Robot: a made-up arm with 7 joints.
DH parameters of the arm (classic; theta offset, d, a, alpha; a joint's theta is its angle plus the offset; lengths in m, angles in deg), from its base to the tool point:
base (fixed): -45 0 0.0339 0
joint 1: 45 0.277 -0.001 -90
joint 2: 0 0.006 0.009 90
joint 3: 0 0.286 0.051 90
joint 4: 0 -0.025 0.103 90
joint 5: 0 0.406 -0.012 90
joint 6: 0 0.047 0.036 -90
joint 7: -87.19 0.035 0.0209 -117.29
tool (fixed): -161.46 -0.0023 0 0
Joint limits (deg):
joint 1: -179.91..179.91
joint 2: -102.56..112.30
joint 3: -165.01..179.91
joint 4: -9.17..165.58
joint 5: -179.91..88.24
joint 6: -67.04..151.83
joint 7: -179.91..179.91
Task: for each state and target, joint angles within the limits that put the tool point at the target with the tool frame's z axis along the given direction. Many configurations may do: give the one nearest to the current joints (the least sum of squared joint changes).
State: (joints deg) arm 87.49 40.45 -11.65 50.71 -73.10 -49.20 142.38
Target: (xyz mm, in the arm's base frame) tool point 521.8 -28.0 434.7 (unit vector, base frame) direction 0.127 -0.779 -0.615
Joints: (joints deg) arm 34.54 14.25 -48.75 69.43 -46.39 -66.66 173.18
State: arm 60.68 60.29 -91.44 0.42 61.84 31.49 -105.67
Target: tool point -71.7 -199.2 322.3 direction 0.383 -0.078 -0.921
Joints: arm 30.14 112.30 -110.05 -9.17 31.90 14.94 -139.55
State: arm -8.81 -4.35 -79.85 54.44 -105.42 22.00 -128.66
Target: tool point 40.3 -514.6 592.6 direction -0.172 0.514 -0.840
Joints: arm -5.91 -6.28 -78.71 83.72 -111.84 28.55 -99.71
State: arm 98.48 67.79 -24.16 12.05 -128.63 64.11 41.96
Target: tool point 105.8 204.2 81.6 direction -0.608 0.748 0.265
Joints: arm 93.26 15.84 -22.87 22.56 -120.38 36.78 77.37
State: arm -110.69 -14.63 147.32 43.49 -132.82 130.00 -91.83
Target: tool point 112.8 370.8 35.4 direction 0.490 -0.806 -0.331
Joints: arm -89.47 -52.54 174.25 56.80 -142.98 125.94 -89.44
